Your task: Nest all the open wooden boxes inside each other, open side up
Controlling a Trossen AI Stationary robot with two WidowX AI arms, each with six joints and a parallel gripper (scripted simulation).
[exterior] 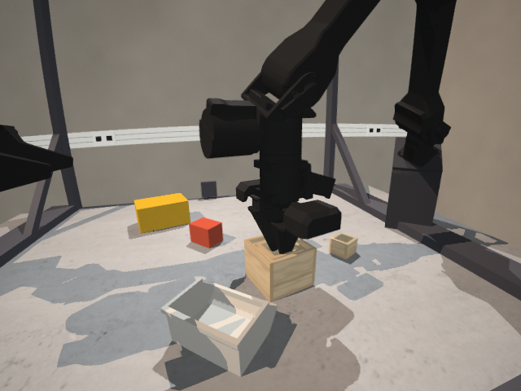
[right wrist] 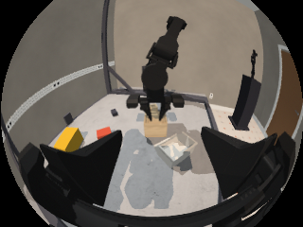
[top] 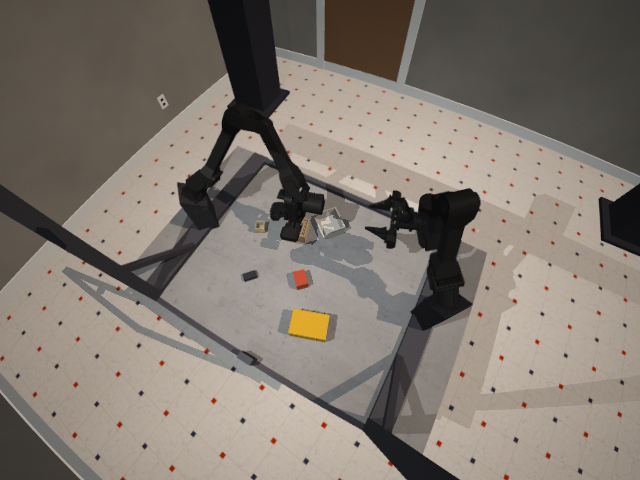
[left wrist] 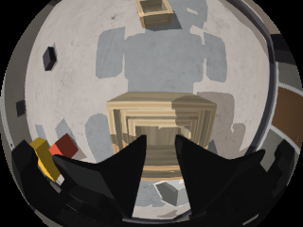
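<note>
The small wooden box lies 40 mm behind my left hand, 150 mm to the left of it and 70 mm below it. From my left hand the other things lie so: red cube (170 mm behind, 100 mm to the right, 60 mm below); then small dark block (240 mm behind, 80 mm to the left, 70 mm below); then white bin (80 mm ahead, 100 mm to the right, 50 mm below).
</note>
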